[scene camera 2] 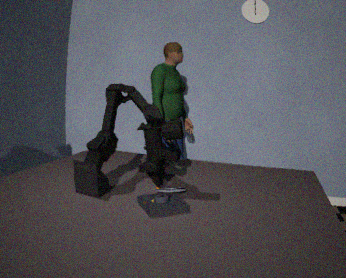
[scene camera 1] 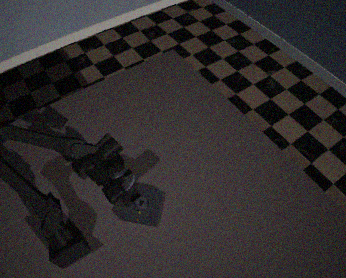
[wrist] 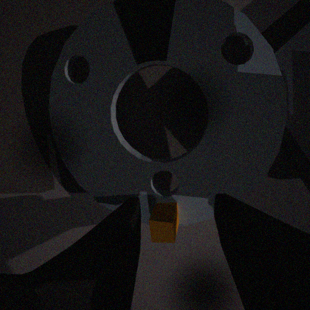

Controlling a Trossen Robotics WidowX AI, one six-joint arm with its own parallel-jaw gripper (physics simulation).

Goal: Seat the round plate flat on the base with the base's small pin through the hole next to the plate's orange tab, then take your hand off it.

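Frame: origin at the arm's base, x ahead, y left, z up, level; metres.
Where they show: gripper, fingertip midpoint: (scene camera 2: 160, 185) (scene camera 1: 111, 186); arm's base, link origin: (scene camera 2: 90, 169) (scene camera 1: 63, 243).
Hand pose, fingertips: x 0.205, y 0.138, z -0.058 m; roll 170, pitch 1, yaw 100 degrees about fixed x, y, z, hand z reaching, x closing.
Observation:
Each offset is from my fingertips to the top centre of the thing. "spot": to the spot under its first point. Level surfaces: height alone.
The round grey plate @[0.006 m up, 0.035 m ahead, 0.014 m left] (scene camera 1: 131, 181) (scene camera 2: 175, 190) (wrist: 250, 120) lies roughly level beside the base, on the arm's side in scene camera 1. It has a large centre hole, and a small hole (wrist: 164, 183) next to its orange tab @[0.004 m up, 0.010 m back, 0.003 m left] (scene camera 2: 157, 188) (wrist: 164, 230). My gripper (scene camera 2: 159, 185) (wrist: 177, 205) is partly open at the tab end of the plate. The tab shows between the two dark fingers, apart from both. The dark base @[0.010 m up, 0.065 m ahead, 0.109 m right] (scene camera 1: 152, 218) (scene camera 2: 172, 209) lies on the table with a raised centre hub (scene camera 1: 142, 202) (scene camera 2: 160, 198) and a small yellow pin @[spot: 0.001 m up, 0.045 m ahead, 0.135 m right] (scene camera 1: 139, 212) (scene camera 2: 152, 201). What bears the plate is hidden.
The brown table @[0.028 m down] (scene camera 1: 220, 225) (scene camera 2: 260, 225) holds the arm's mount (scene camera 1: 70, 250) (scene camera 2: 90, 180) at the left. The arm's shadows fall around the plate and base. A person in a green top (scene camera 2: 171, 90) stands behind the table. A checkered floor (scene camera 1: 260, 95) lies beyond the table's edge.

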